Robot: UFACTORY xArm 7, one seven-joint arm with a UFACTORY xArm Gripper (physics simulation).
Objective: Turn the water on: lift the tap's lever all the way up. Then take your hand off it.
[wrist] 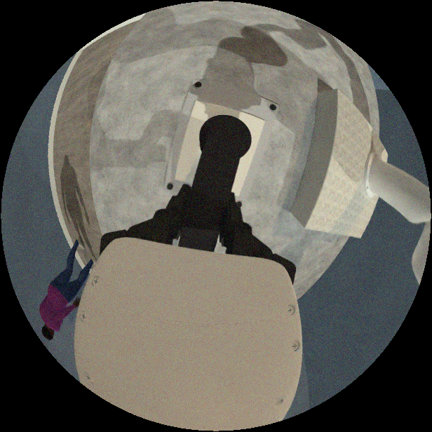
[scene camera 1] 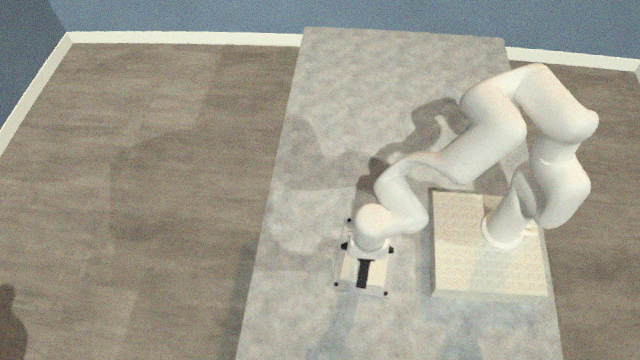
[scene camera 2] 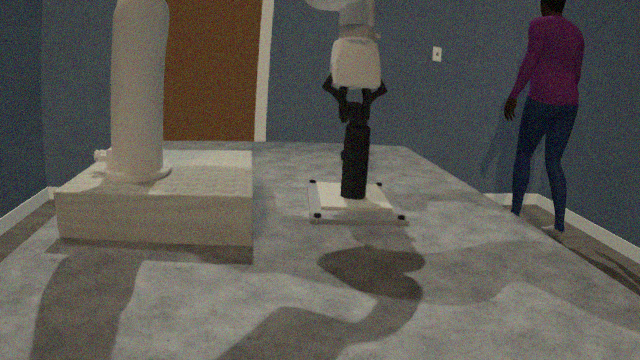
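Pixels of known places: gripper, fingertip midpoint: (scene camera 1: 366, 255); arm's base, link origin: (scene camera 1: 501, 230) (scene camera 2: 137, 172).
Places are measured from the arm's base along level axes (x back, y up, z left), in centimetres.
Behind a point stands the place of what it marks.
Note:
The black tap (scene camera 1: 364, 273) {x -39.2, y 1.0, z 19.7 cm} (scene camera 2: 355, 162) {x -38.7, y 1.0, z 8.6 cm} stands upright on a white plate over a clear base with black corner studs. In the wrist view its black lever (wrist: 216, 172) runs from the round part of the tap to between the fingers. My gripper (scene camera 2: 356, 111) {x -39.4, y 7.2, z 16.9 cm} (wrist: 206, 200) is shut on the lever, just above the top of the tap's body in scene camera 2. The lever end sits above the body top, but its exact angle is hidden by the fingers. In scene camera 1 the arm hides the fingertips and the lever.
The arm's pale block base (scene camera 1: 462, 250) {x -11.8, y 0.0, z 8.1 cm} (scene camera 2: 155, 215) {x -6.7, y -3.2, z -12.0 cm} (wrist: 335, 175) stands on the grey table beside the tap. A person in a purple top (scene camera 2: 556, 60) (wrist: 54, 302) stands beyond the table's edge. The arm's shadow falls across the table.

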